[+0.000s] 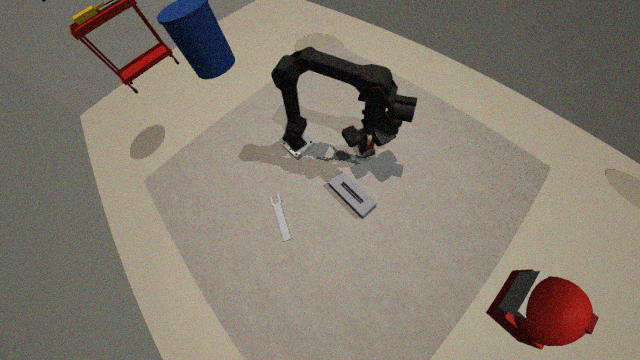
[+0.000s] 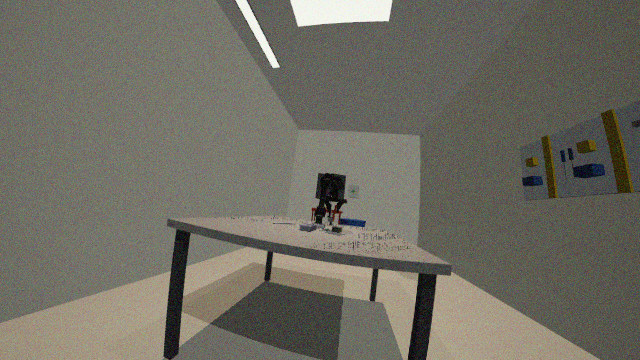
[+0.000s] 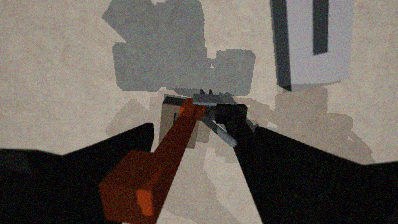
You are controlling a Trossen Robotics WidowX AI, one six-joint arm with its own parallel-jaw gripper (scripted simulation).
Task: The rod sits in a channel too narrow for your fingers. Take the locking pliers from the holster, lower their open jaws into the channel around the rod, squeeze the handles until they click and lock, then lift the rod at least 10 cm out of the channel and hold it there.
Path:
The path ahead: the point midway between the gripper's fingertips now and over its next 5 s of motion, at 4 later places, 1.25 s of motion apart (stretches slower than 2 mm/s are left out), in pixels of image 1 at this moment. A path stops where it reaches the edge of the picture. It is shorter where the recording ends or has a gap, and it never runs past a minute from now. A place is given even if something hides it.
The gripper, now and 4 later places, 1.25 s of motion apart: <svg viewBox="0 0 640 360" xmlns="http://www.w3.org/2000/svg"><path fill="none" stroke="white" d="M369 142L366 156L359 170L353 179L353 180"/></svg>

